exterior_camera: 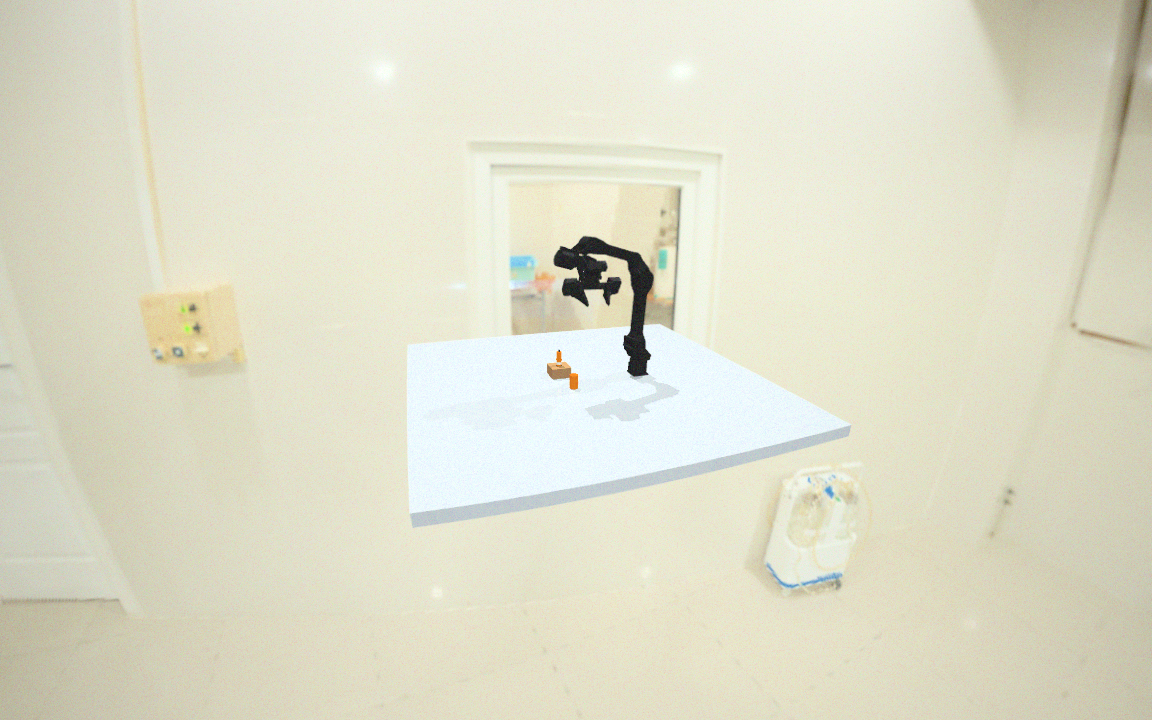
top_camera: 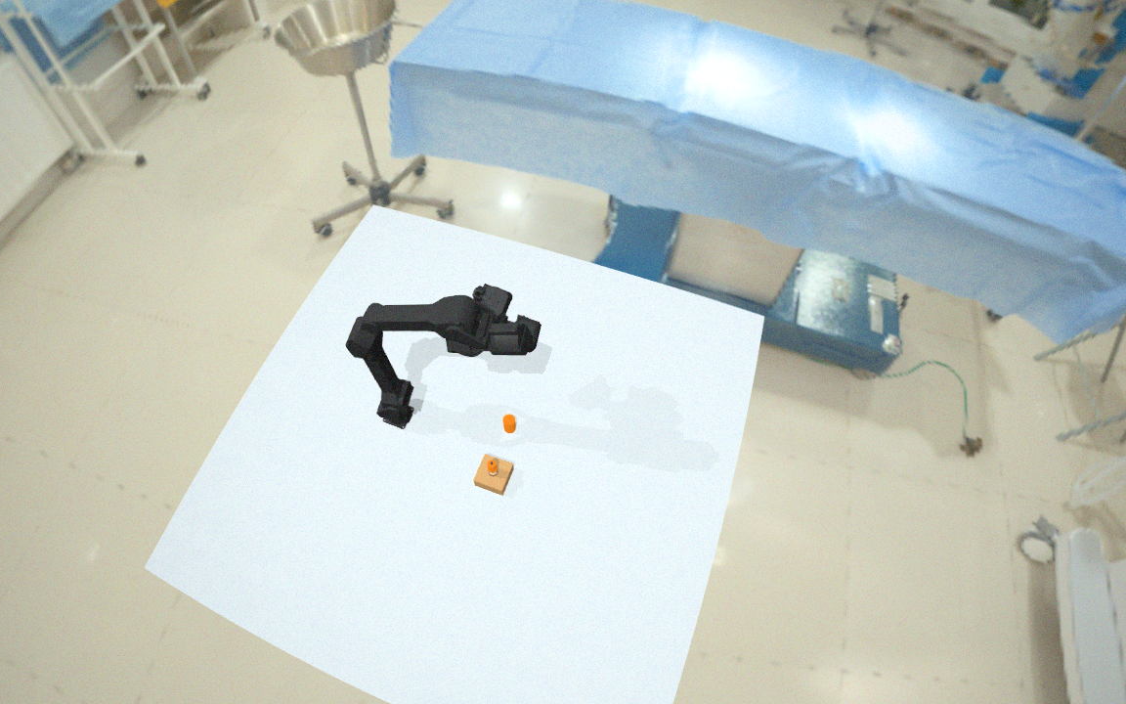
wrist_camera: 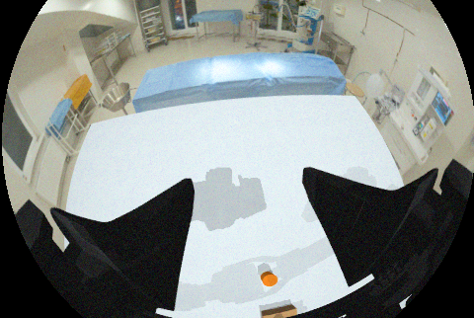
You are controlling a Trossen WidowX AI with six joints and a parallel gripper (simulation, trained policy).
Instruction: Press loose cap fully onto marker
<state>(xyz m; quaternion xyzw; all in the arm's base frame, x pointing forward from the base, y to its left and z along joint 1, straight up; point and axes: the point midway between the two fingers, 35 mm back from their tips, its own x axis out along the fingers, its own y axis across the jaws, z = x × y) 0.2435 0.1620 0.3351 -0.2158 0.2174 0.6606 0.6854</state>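
Now: the orange cap 290 mm below my gripper tip, 120 mm to the right of it and 40 mm ahead of it. The rest, counted from my gripper tip: tan holder block 300 mm below, 260 mm to the right, 50 mm ahead.
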